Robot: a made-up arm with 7 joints.
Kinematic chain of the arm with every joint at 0, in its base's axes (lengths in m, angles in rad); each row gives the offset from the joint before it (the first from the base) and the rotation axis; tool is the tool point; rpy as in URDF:
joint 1: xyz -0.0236 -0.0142 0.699 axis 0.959 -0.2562 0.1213
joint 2: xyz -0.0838 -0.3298 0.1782 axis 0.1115 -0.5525 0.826
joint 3: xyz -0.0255 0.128 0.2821 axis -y
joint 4: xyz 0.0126 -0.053 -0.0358 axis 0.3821 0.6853 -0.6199
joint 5: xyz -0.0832 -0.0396 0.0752 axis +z
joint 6: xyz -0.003 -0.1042 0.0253 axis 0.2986 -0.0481 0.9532
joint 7: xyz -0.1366 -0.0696 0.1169 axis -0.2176 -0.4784 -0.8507
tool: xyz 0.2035 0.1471 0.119 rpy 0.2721 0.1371 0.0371
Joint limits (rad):
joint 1: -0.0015..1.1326
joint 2: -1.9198..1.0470
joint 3: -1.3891..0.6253
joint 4: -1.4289..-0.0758
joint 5: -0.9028..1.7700
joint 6: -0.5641..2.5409
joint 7: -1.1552..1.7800
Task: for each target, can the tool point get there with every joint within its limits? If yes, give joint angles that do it. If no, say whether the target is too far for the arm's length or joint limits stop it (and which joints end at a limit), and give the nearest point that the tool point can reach.
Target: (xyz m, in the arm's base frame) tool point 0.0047 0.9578 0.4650
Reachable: no: joint limits stop it (at a limit: joint 1, joint 3, joint 4, joint 5, joint 7) | nearest point -0.0095 0.1066 0.9768 | short by 0.993 m
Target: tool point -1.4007 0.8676 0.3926
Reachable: no: too far | nearest point -0.5281 -0.2272 0.4119 | short by 1.400 m
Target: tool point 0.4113 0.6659 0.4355
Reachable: no: joint limits stop it (at a limit: joint 1, joint 3, joint 4, joint 5, joint 7) | nearest point 0.2033 0.0222 0.8993 | short by 0.820 m
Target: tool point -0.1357 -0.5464 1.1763
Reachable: yes | joints 0.6179 0.4763 -1.1467 -0.5735 1.4463 2.2630 0.2817
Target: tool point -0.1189 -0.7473 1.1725
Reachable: yes | joints 0.5740 0.0004 -1.1931 -0.9746 -0.5646 1.0517 -0.1745
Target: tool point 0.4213 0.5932 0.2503
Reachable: no: joint limits stop it (at a limit: joint 1, joint 3, joint 4, joint 5, joint 7) | nearest point 0.2310 -0.0320 0.8448 | short by 0.883 m
